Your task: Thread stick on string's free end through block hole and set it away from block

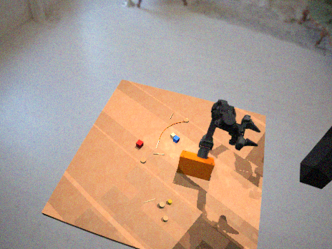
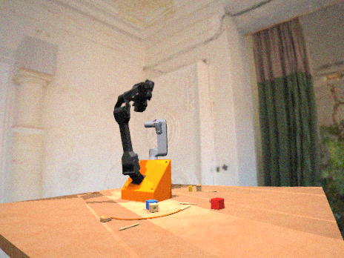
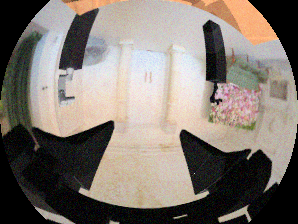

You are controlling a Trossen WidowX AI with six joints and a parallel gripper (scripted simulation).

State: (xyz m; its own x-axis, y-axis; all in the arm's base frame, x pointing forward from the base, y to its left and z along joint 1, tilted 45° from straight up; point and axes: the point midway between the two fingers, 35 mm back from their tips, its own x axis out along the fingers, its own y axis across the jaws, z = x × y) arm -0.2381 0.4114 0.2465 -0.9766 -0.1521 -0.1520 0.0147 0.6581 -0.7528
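Now: gripper tip 56 cm above the blue cube, 45 cm short of it and 25 cm to the left of it. Round my gripper tip: small wooden block 57 cm below, 49 cm ahead, 28 cm to the right; then thin wooden stick 58 cm below, 57 cm ahead, 19 cm to the right; then yellow piece 56 cm below, 33 cm ahead, 22 cm to the left.
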